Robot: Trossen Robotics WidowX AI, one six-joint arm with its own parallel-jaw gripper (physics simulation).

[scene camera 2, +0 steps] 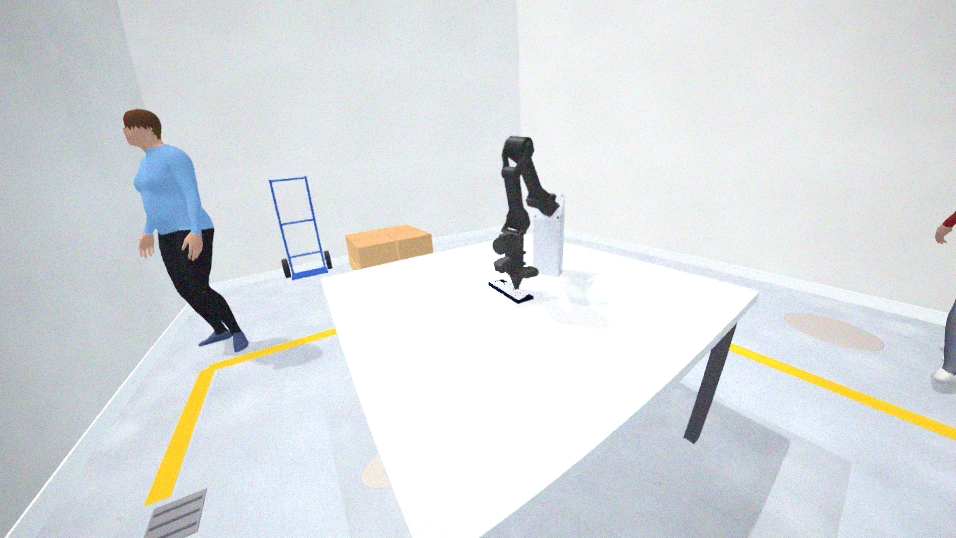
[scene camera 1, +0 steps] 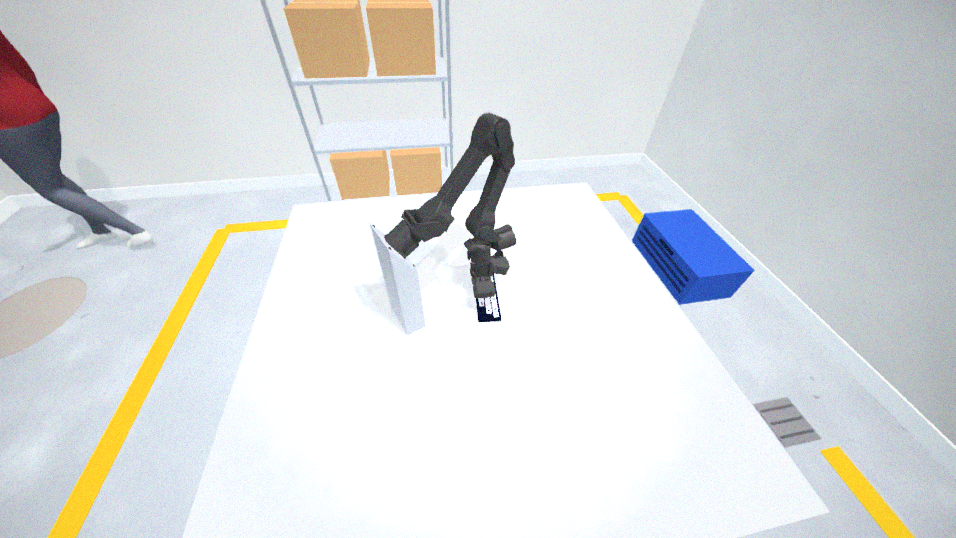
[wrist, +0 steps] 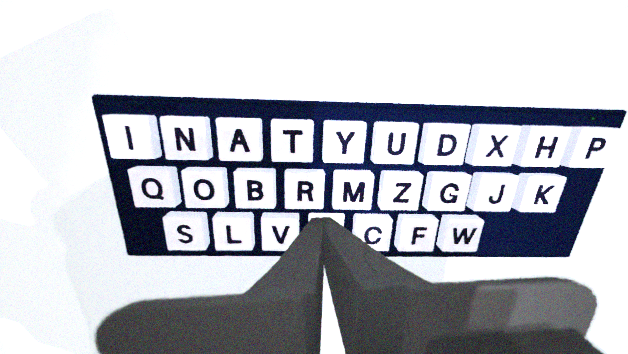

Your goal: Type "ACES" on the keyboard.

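Where they show: gripper, fingertip midpoint: (scene camera 2: 516,289) (wrist: 320,226); arm's base at its link origin: (scene camera 2: 549,207) (scene camera 1: 394,246).
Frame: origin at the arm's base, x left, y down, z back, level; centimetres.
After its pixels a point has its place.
The dark blue keyboard (scene camera 1: 490,319) @(x 4.7, y 27.4, z -24.3 cm) (scene camera 2: 522,299) @(x 24.3, y 27.2, z -18.7 cm) (wrist: 530,235) @(x 6.0, y 27.2, z -21.4 cm) with white keys lies flat on the white table (scene camera 1: 467,428) @(x -26.9, y 28.3, z -25.8 cm) (scene camera 2: 508,374) @(x 59.5, y 28.3, z -32.5 cm). In the wrist view, the A key (wrist: 239,140) @(x 19.6, y 26.7, z -21.1 cm) is in the far row. The S key (wrist: 185,233) @(x 20.6, y 26.7, z -16.6 cm) and C key (wrist: 372,234) @(x 13.2, y 26.7, z -19.2 cm) are in the near row. My gripper (scene camera 2: 516,286) @(x 15.3, y 27.2, z -18.5 cm) (wrist: 320,226) @(x 15.3, y 27.2, z -18.5 cm) is shut and empty, tips together, pointing down over the near-row key (wrist: 340,220) @(x 14.6, y 27.1, z -19.1 cm) between V and C. The tips cover that key's letter. Whether they touch the key cannot be told. In scene camera 1 the fingertips are hidden.
A white upright panel (scene camera 1: 404,294) @(x -5.3, y 10.8, z -3.3 cm) (scene camera 2: 548,244) @(x 2.7, y 14.7, z -1.1 cm) stands beside the arm's base. A blue box (scene camera 1: 698,247) is on the floor by the table. Behind are a shelf rack (scene camera 1: 374,80), a blue hand truck (scene camera 2: 298,221) and a cardboard box (scene camera 2: 374,254). A person in blue (scene camera 2: 170,187) stands away from the table.
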